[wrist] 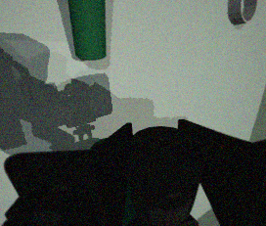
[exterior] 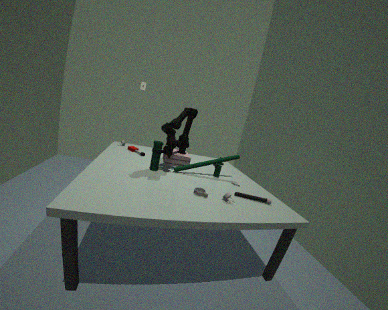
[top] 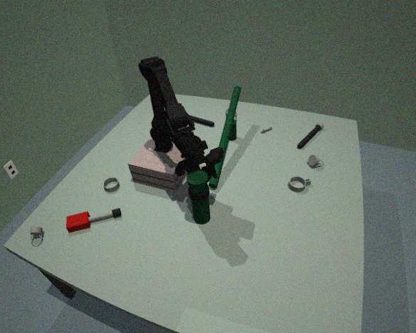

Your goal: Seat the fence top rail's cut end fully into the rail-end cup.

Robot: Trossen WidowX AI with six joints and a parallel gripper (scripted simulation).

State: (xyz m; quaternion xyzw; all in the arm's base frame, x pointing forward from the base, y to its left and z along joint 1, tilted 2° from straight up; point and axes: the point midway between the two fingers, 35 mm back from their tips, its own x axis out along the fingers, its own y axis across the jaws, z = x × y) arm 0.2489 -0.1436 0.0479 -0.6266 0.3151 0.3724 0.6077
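Right now the dark rail-end cup is 20 mm behind my gripper tip, 30 mm to the right of it and 30 mm above it. From my gripper tip the other things lie so: screw (110 mm ahead, 520 mm to the left, 110 mm below); loop-cap post (50 mm behind, 410 mm to the left, 10 mm below).
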